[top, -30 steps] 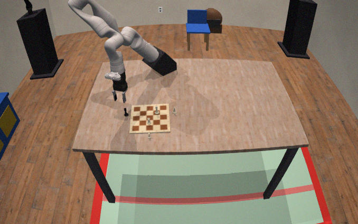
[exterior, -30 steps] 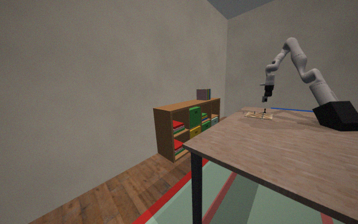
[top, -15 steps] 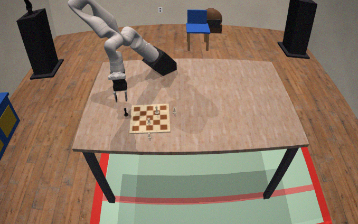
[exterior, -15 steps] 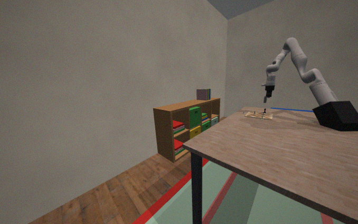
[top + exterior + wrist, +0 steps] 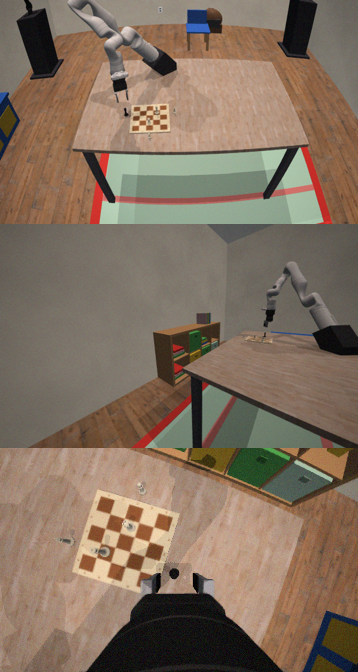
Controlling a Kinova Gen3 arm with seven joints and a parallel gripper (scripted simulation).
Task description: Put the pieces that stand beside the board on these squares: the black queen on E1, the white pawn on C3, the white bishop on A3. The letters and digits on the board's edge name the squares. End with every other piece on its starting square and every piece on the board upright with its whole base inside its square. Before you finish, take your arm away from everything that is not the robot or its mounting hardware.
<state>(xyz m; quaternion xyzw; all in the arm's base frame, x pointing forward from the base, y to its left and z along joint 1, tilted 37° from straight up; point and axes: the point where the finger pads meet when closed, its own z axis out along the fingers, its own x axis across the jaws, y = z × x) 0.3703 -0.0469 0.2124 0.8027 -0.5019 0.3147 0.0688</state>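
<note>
Now: the black queen 11 cm below my hand. From my hand the other things lie so: white pawn 17 cm ahead, 15 cm to the left, 12 cm below; then chessboard 3 cm ahead, 14 cm to the left, 13 cm below.
</note>
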